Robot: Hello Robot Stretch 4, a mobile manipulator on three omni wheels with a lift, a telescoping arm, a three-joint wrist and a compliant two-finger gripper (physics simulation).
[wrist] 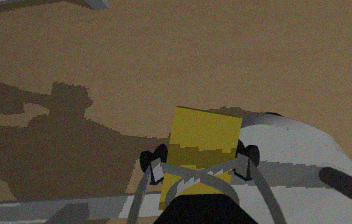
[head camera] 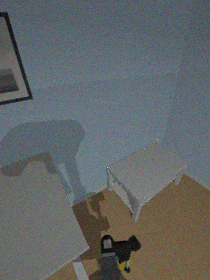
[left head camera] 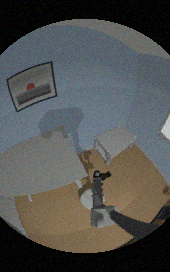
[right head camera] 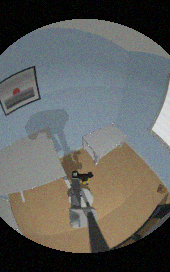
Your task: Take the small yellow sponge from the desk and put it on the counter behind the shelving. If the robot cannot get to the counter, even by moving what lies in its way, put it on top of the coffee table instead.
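Seen in the pictures: gripper, between the fingertips: (wrist: 197,153) (head camera: 122,262) (right head camera: 85,181); robot's base, origin of its link: (left head camera: 91,197) (right head camera: 81,197).
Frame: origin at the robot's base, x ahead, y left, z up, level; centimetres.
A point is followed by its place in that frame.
Observation:
The small yellow sponge (wrist: 205,131) {y -12.0, x 27.4, z 53.4 cm} (head camera: 121,266) {y -7.4, x 24.0, z 53.3 cm} (right head camera: 84,182) {y -8.0, x 24.0, z 53.2 cm} is held between the two fingers of my gripper (wrist: 197,153) {y -8.8, x 26.7, z 48.7 cm} (head camera: 126,265), which is shut on it, one fingertip at each side edge. The sponge is above the floor. The low white coffee table (head camera: 147,172) {y -53.4, x 103.1, z 42.2 cm} (left head camera: 116,141) {y -52.2, x 101.2, z 42.3 cm} (right head camera: 105,141) {y -54.4, x 99.9, z 42.2 cm} stands by the wall near the room corner, beyond the gripper in the head view. The desk (head camera: 35,230) {y 31.4, x 33.0, z 92.2 cm} (left head camera: 40,162) {y 53.9, x 32.9, z 92.2 cm} (right head camera: 27,165) {y 50.0, x 29.7, z 92.2 cm} is at the left. The counter cannot be made out in these views.
Dark shelving (right head camera: 161,210) stands at the lower right in the right head view. A small brown box (left head camera: 166,190) {y -186.0, x -42.3, z 12.6 cm} (right head camera: 161,189) {y -186.7, x -44.3, z 14.1 cm} lies on the floor near it. The near corner of the desk lies left of the arm. A pale round shape (left head camera: 89,199) {y 4.4, x -1.9, z 18.7 cm} is beneath the arm.

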